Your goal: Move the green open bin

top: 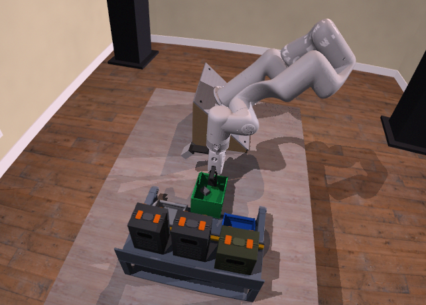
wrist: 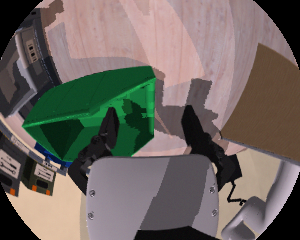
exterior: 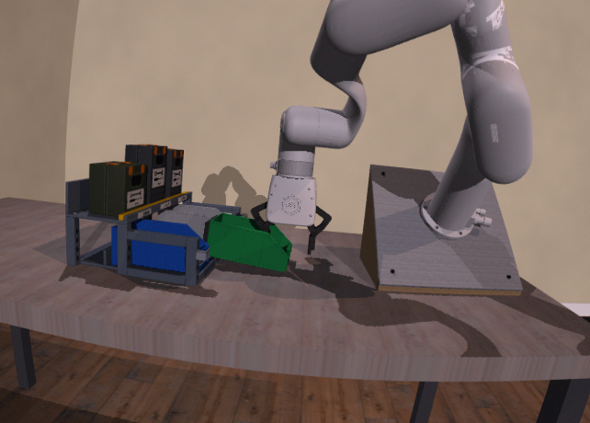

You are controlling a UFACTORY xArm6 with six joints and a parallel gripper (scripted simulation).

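My gripper is now 80 mm short of the green open bin and 10 mm to the right of it. Round my hand: grey bin: 250 mm ahead, 90 mm to the right; then olive box: 330 mm ahead, 140 mm to the left, 110 mm above; then blue bin: 230 mm ahead, 130 mm to the left.
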